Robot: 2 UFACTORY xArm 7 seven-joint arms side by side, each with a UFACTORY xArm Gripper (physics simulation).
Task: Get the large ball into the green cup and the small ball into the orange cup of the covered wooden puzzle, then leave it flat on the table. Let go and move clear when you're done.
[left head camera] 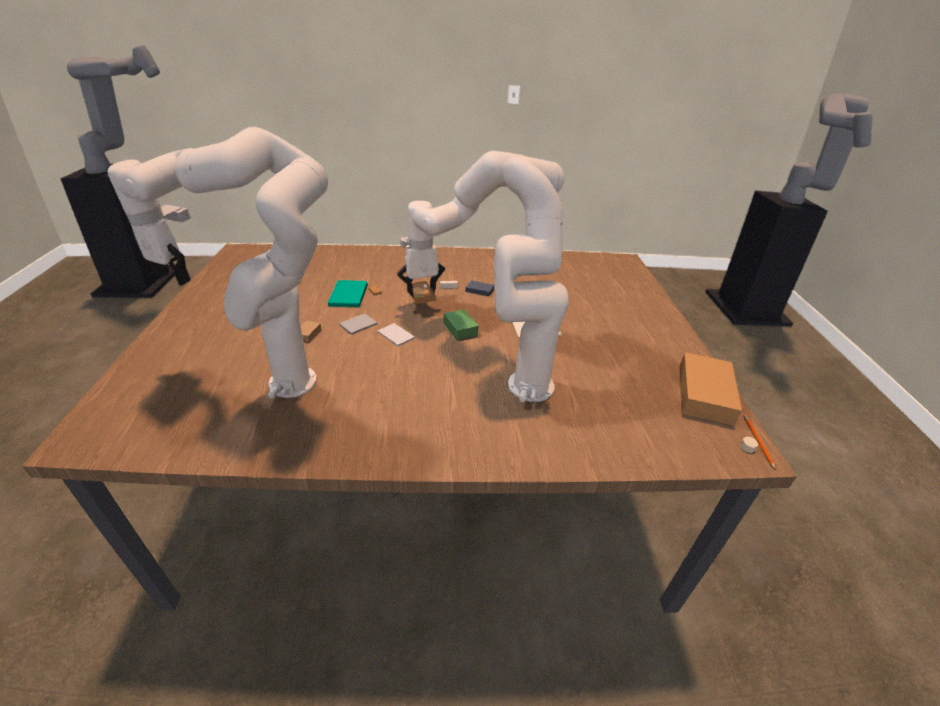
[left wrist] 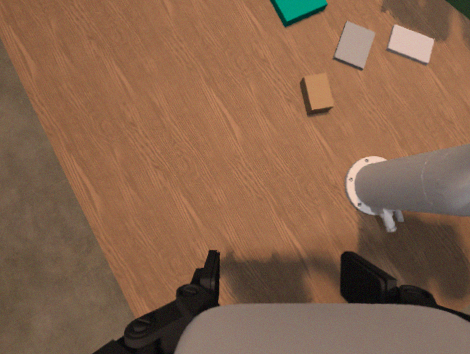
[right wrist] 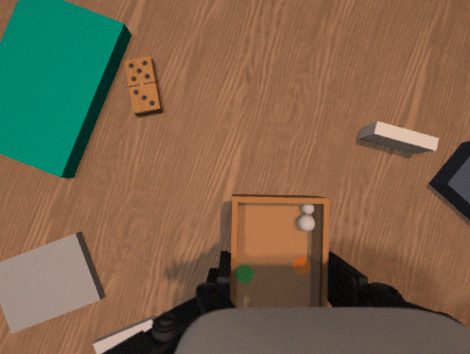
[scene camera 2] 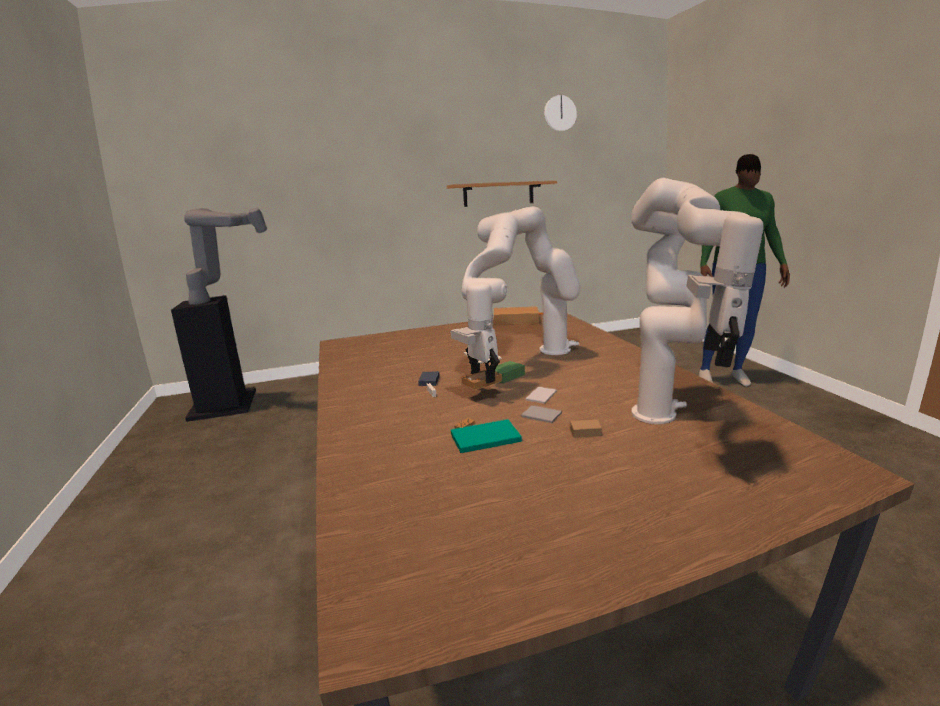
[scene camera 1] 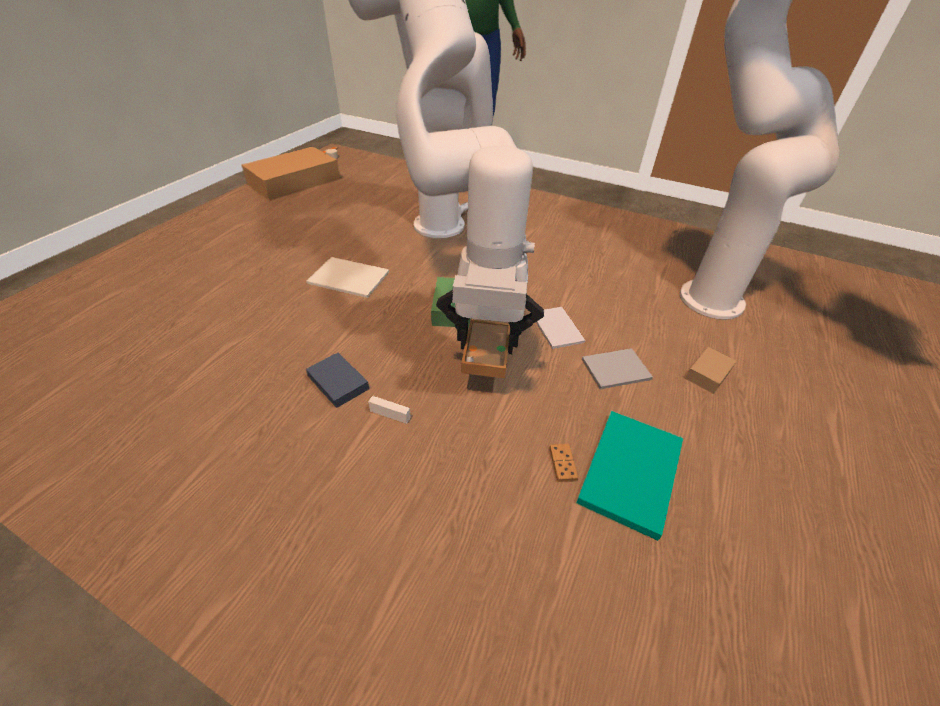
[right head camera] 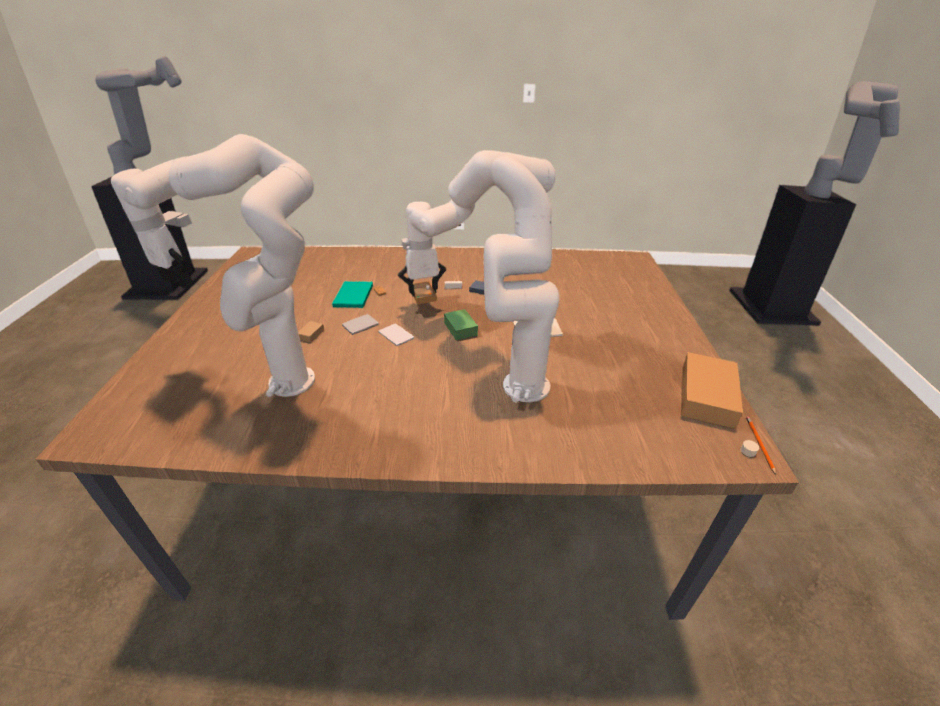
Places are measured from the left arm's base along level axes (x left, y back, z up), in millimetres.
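Pixels of known places: left gripper, fingertip midpoint: (left head camera: 174,279) (left wrist: 279,271) (scene camera 2: 716,357) (right head camera: 178,282); right gripper, fingertip midpoint: (left head camera: 421,292) (right wrist: 275,271) (scene camera 2: 483,378) (scene camera 1: 487,346) (right head camera: 423,292); left arm's base at its link origin: (left head camera: 293,382) (left wrist: 371,185) (scene camera 2: 653,414) (scene camera 1: 711,300) (right head camera: 292,381); right arm's base at its link origin: (left head camera: 530,386) (scene camera 2: 555,350) (scene camera 1: 439,225) (right head camera: 526,386).
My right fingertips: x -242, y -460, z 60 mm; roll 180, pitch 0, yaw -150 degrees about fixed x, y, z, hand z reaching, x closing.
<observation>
Ahead of a thing's pixels: the offset from my right fingertips to its top centre. "spot": to the spot under its first point.
The covered wooden puzzle @(dx +2, dy -3, dz +12 mm) (scene camera 1: 484,370) (right wrist: 280,200) is a shallow open-looking box, held above the table by my right gripper (left head camera: 422,288) (scene camera 1: 487,348) (scene camera 2: 483,374) (right wrist: 275,271), shut on its two sides. In the right wrist view, the small ball @(dx +2, dy -53, dz +2 mm) (right wrist: 307,209) and the large ball @(dx -2, dy -43, dz +5 mm) (right wrist: 306,223) lie together in the top right corner. The green cup @(spot: dx +22, dy +10, dz +8 mm) (right wrist: 244,274) is at the left wall and the orange cup @(spot: dx -10, dy -15, dz +9 mm) (right wrist: 301,266) towards the right wall; neither shows a ball. The near end is hidden. My left gripper (left wrist: 279,271) (scene camera 2: 725,353) is open and empty, high over the table.
A green block @(dx -150, dy +99, dz -24 mm) (left head camera: 460,324), a navy box @(dx -172, dy -171, dz -42 mm) (scene camera 1: 337,378), a white bar @(dx -60, dy -165, dz -37 mm) (scene camera 1: 389,409) and a pale pad @(dx +37, dy +178, dz -53 mm) (scene camera 1: 560,326) lie around the puzzle. A domino @(dx +192, dy -77, dz -50 mm) (scene camera 1: 563,462), a teal book @(dx +274, dy -29, dz -45 mm) (scene camera 1: 632,474), a grey pad @(dx +172, dy +147, dz -53 mm) (scene camera 1: 617,367) and a tan block @(dx +302, dy +236, dz -35 mm) (scene camera 1: 711,369) lie farther off.
</observation>
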